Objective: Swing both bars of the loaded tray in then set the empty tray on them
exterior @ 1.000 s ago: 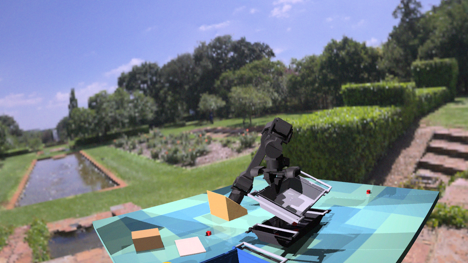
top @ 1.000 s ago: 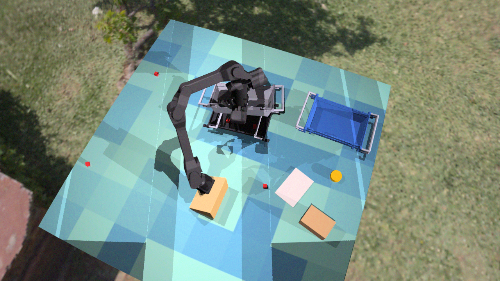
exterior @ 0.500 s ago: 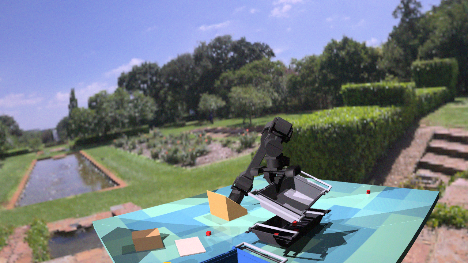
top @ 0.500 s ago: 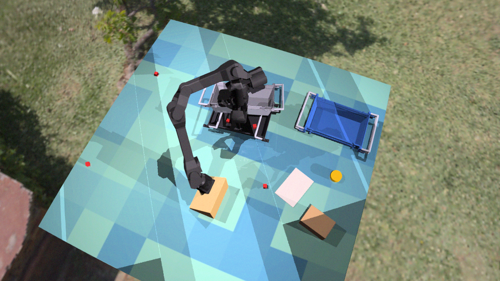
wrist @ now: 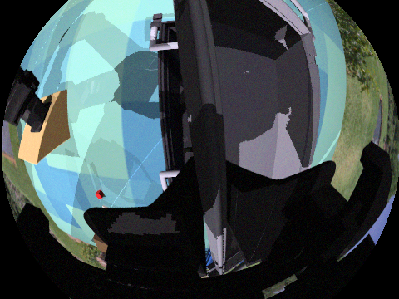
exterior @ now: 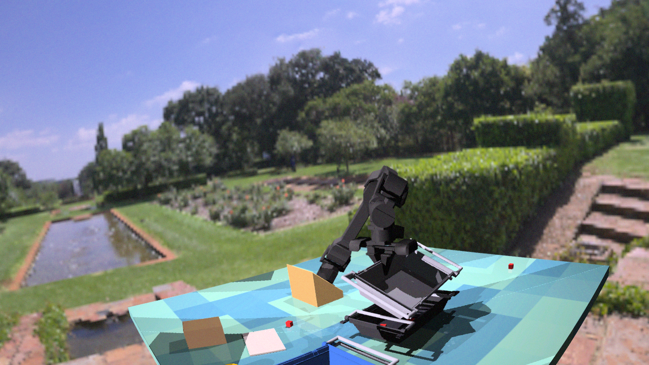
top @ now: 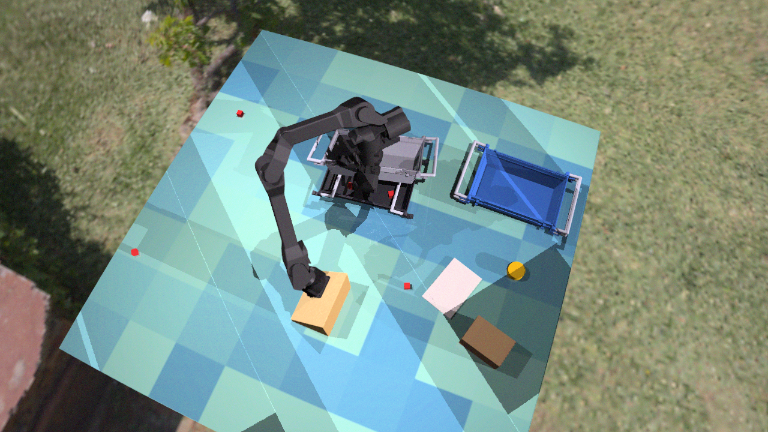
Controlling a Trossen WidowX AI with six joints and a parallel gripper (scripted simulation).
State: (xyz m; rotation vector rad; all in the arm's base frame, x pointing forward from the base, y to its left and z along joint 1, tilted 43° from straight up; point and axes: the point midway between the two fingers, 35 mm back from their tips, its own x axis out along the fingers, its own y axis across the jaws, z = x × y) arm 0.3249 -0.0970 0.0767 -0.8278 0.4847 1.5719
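Right now my gripper tip is 80 mm short of the grey tray and 20 mm to the right of it. Also, from my gripper tip: yellow disc: 60 mm behind, 470 mm to the right, 150 mm below; white flat plate: 170 mm behind, 320 mm to the right, 150 mm below; brown box: 290 mm behind, 450 mm to the right, 120 mm below.
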